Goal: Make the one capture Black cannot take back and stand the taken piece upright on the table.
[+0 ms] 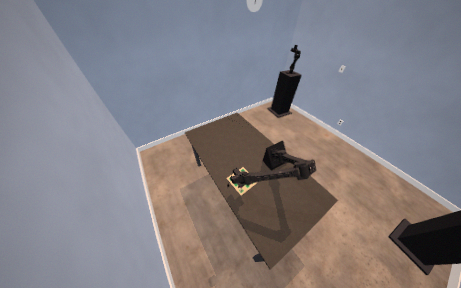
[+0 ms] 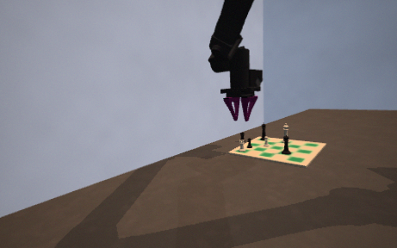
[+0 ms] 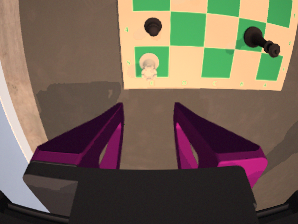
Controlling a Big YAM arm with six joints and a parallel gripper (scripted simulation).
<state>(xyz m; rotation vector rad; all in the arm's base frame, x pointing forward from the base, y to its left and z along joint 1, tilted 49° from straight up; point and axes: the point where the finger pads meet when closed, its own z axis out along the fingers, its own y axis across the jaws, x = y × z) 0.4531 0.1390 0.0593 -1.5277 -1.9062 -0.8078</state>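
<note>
Right now my hand is 30 mm past the white pawn, 80 mm to the left of it and 90 mm above it. Round my hand: tall white piece (50 mm behind, 160 mm to the right, 70 mm below); chessboard (60 mm behind, 90 mm to the right, 100 mm below); tall black piece (30 mm ahead, 150 mm to the right, 70 mm below).
</note>
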